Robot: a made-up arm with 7 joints. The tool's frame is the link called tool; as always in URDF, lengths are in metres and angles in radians. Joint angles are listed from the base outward.
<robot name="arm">
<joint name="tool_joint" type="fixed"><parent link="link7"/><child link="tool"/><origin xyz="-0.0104 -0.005 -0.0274" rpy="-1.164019 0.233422 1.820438"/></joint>
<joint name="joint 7" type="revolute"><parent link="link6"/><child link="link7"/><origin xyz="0.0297 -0.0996 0.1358" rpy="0 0 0"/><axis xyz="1 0 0"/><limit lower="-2.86" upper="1.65"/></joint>
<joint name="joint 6" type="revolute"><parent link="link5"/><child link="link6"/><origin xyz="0.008 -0.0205 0.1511" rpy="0 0 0"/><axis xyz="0 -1 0"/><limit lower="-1.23" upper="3.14"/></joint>
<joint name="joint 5" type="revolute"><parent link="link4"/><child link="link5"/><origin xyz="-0.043 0.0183 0.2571" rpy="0 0 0"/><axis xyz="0 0 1"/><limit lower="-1.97" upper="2.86"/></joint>
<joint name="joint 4" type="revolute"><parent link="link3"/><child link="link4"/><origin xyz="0.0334 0.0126 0.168" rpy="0 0 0"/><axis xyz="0 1 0"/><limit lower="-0.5" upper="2.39"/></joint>
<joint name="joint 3" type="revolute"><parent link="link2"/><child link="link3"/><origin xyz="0.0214 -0.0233 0.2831" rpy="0 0 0"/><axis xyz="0 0 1"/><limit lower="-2.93" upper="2.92"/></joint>
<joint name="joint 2" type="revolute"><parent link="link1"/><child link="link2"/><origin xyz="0.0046 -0.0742 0.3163" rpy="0 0 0"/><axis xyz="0 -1 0"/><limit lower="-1.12" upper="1.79"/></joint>
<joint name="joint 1" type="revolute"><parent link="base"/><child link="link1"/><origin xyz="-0.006 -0.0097 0.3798" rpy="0 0 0"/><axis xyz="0 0 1"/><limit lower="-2.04" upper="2.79"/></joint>
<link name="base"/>
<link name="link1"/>
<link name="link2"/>
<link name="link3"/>
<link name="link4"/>
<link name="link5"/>
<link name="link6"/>
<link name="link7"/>
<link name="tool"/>
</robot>
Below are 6 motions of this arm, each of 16 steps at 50 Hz.
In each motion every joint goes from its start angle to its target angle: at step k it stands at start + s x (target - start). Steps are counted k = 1, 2, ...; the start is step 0. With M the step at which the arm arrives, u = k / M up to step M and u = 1 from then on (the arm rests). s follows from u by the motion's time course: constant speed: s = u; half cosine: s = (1 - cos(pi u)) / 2; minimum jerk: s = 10 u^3 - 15 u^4 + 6 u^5.
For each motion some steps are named. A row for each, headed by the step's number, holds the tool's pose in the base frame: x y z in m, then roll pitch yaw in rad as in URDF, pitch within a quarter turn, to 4 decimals.
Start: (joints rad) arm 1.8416 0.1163 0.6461 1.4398 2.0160 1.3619 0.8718
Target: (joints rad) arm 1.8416 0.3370 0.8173 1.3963 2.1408 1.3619 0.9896
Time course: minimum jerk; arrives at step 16
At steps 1, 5, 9, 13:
1: -0.2869 0.3030 1.1610 2.4086 -0.4874 0.6714
5: -0.2930 0.2714 1.1765 2.4391 -0.4666 0.7000
9: -0.3051 0.1896 1.2073 2.5062 -0.4268 0.7811
13: -0.3118 0.1237 1.2237 2.5498 -0.4073 0.8526

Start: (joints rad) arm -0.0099 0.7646 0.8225 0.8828 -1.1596 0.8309 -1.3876
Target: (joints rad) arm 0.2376 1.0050 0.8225 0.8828 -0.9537 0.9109 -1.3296
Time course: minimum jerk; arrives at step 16
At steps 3, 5, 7, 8, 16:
3: -0.5236 0.1382 1.5009 2.9586 0.4703 -0.9900
5: -0.5517 0.1171 1.4853 2.9767 0.4540 -0.9162
7: -0.5926 0.0810 1.4596 3.0020 0.4261 -0.8034
8: -0.6142 0.0589 1.4443 3.0147 0.4090 -0.7404
16: -0.6922 -0.0478 1.3726 3.0555 0.3266 -0.4773

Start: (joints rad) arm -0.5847 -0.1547 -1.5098 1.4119 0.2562 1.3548 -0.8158
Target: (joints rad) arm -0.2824 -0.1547 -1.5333 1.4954 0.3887 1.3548 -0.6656
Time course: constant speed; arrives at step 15
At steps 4, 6, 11, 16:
4: -0.2724 -0.5163 1.3166 -0.8209 0.8110 0.0587
6: -0.2554 -0.5267 1.3089 -0.8318 0.7725 0.0868
11: -0.2107 -0.5501 1.2895 -0.8554 0.6759 0.1589
16: -0.1729 -0.5655 1.2739 -0.8711 0.5985 0.2181

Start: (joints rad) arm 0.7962 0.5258 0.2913 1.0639 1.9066 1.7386 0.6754
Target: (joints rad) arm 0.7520 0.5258 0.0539 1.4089 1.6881 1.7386 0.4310
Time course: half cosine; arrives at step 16
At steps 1, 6, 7, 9, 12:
1: 0.0731 0.0638 1.4120 3.0815 -0.2113 -1.4257
6: 0.1230 0.0608 1.3859 3.0667 -0.3134 -1.6210
7: 0.1381 0.0584 1.3769 3.0655 -0.3481 -1.6807
9: 0.1687 0.0513 1.3571 3.0689 -0.4234 -1.8033
12: 0.2062 0.0379 1.3289 3.0870 -0.5278 -1.9626

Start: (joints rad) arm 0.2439 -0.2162 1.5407 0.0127 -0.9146 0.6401 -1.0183
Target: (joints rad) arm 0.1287 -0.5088 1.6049 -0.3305 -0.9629 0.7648 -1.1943
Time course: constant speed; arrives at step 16
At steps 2, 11, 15, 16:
2: 0.3260 -0.2114 1.6224 -1.7473 1.0713 1.9676
11: 0.4503 -0.3119 1.5177 -1.6514 0.9208 1.8638
15: 0.4916 -0.3592 1.4595 -1.5934 0.8617 1.8136
16: 0.5004 -0.3711 1.4440 -1.5774 0.8479 1.8008

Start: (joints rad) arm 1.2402 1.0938 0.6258 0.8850 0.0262 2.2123 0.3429
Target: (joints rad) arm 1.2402 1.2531 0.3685 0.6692 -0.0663 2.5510 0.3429
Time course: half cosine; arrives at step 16
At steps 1, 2, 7, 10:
1: -0.1580 -0.5608 1.2814 2.6428 0.7910 3.0274
2: -0.1563 -0.5655 1.2773 2.6138 0.7834 3.0094
7: -0.1374 -0.6209 1.2212 2.2736 0.6637 2.8127
10: -0.1248 -0.6588 1.1720 2.0415 0.5457 2.6979

